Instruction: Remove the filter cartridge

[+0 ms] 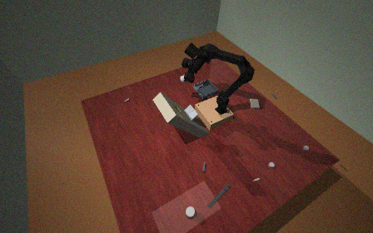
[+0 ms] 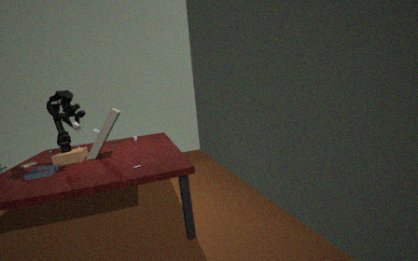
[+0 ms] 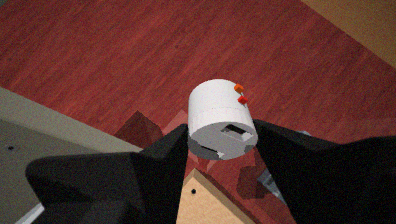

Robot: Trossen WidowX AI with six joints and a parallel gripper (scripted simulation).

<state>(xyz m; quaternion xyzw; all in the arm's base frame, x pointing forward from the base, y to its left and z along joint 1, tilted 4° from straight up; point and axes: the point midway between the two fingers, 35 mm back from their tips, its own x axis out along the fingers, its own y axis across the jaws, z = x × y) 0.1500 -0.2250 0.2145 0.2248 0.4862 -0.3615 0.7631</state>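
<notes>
Right now my gripper tip is 24 cm past the tray, 5 cm to the left of it and 26 cm above it. Round my gripper tip: white round filter cartridge right at my gripper tip; white card 46 cm behind, 29 cm to the left, 26 cm below.
</notes>
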